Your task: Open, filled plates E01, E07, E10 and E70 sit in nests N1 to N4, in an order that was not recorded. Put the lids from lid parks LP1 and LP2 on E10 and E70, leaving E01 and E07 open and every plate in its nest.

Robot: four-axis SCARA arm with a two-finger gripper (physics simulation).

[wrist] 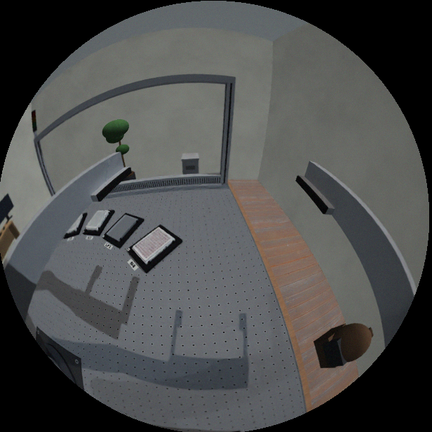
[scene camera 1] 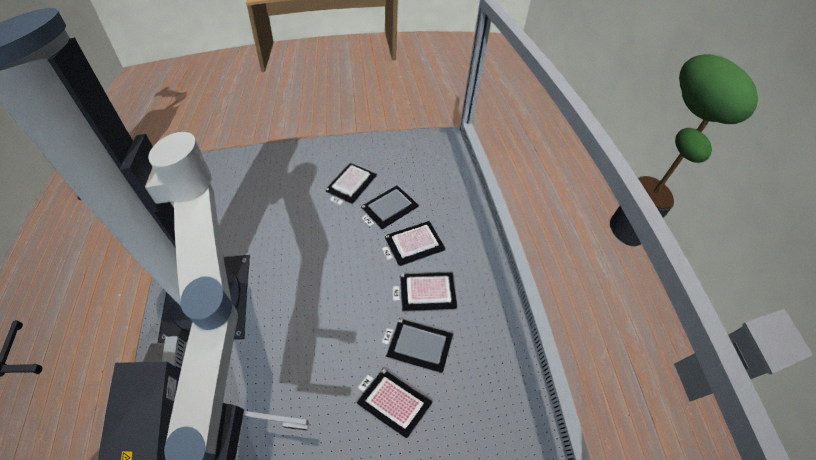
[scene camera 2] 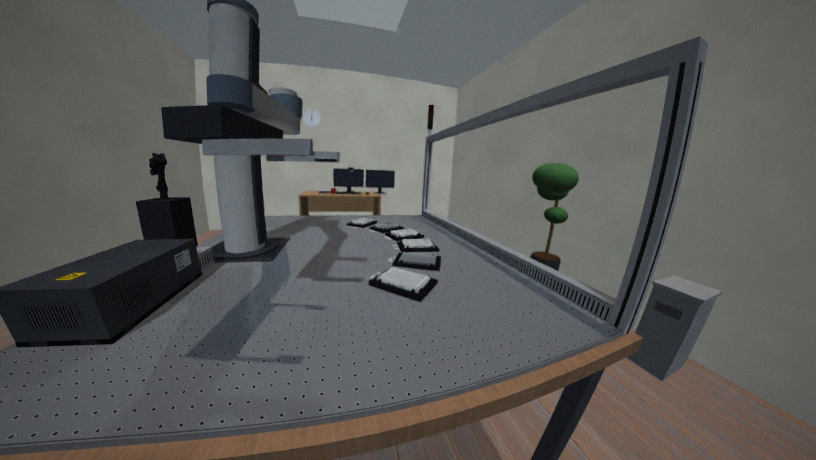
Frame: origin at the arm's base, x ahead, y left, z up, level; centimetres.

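Seen in the pictures: gripper, fingertip midpoint: (scene camera 2: pixel 328 153); arm's base, link origin: (scene camera 2: pixel 246 251).
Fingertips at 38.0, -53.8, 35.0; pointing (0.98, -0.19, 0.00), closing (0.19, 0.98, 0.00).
Note:
Pixels of each thing's middle, then the offset from my fingertips to it, as dx, dy, dz.
- N1, body centre: (scene camera 1: pixel 351 180) (scene camera 2: pixel 362 221) +13.4, +96.3, -31.8
- N2, body centre: (scene camera 1: pixel 415 240) (scene camera 2: pixel 404 232) +32.4, +66.7, -31.8
- N3, body centre: (scene camera 1: pixel 428 289) (scene camera 2: pixel 417 243) +33.6, +48.5, -31.8
- N4, body centre: (scene camera 1: pixel 394 402) (scene camera 2: pixel 404 278) +18.8, +16.1, -31.8
- lid park LP2, body centre: (scene camera 1: pixel 390 205) (scene camera 2: pixel 386 227) +26.3, +83.1, -32.7
- LP1, body centre: (scene camera 1: pixel 420 344) (scene camera 2: pixel 418 259) +28.3, +31.8, -32.7
Pink-filled, open-looking plates sit in black nests: N1 (scene camera 1: pixel 351 180) (scene camera 2: pixel 362 221), N2 (scene camera 1: pixel 415 241) (scene camera 2: pixel 404 233), N3 (scene camera 1: pixel 428 289) (scene camera 2: pixel 417 244) (wrist: pixel 98 220) and N4 (scene camera 1: pixel 395 401) (scene camera 2: pixel 402 279) (wrist: pixel 154 244). I cannot read which plate is which. Flat greyish, clear-looking lids appear to lie in lid park LP2 (scene camera 1: pixel 401 214), between N1 and N2, and in LP1 (scene camera 1: pixel 417 362), between N3 and N4. My gripper (scene camera 2: pixel 317 151) (wrist: pixel 213 157) is open and empty, high above the table, to the side of the row. One finger shows in scene camera 1; the other is hidden.
A framed guard (scene camera 1: pixel 502 240) (scene camera 2: pixel 680 171) (wrist: pixel 229 130) runs along the table's far side from the arm. A dark control box (scene camera 1: pixel 137 405) (scene camera 2: pixel 102 291) stands near the arm's column (scene camera 2: pixel 237 200). A plant (scene camera 1: pixel 717 88) (scene camera 2: pixel 554 178) (wrist: pixel 115 130) stands beyond the guard.

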